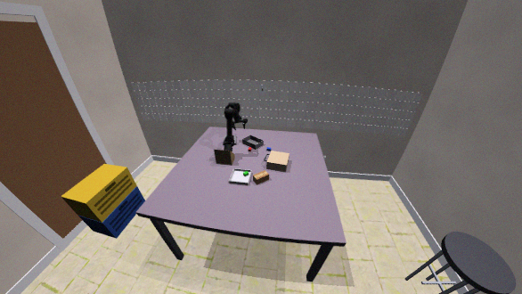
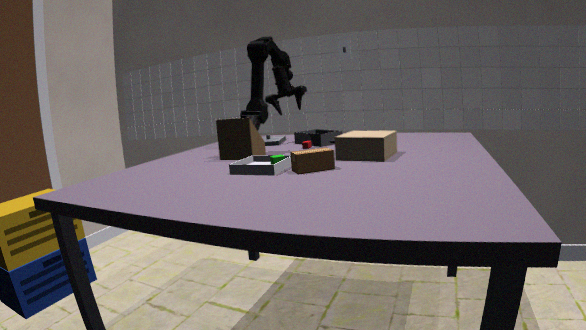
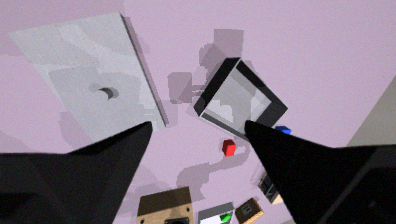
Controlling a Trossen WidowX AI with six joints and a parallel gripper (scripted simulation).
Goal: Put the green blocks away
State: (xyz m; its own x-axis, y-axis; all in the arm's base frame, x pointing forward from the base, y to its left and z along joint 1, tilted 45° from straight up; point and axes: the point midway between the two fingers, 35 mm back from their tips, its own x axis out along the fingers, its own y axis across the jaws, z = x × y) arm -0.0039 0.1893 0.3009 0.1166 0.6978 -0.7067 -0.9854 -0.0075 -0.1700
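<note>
The flat lid is 15 cm below my hand, 12 cm behind it and 1 cm to the right of it. From my hand the other things lie so: small brown box: 52 cm to the right, 35 cm ahead, 13 cm below; then red block: 16 cm below, 15 cm ahead, 14 cm to the right; then tray: 53 cm to the right, 19 cm ahead, 16 cm below.
</note>
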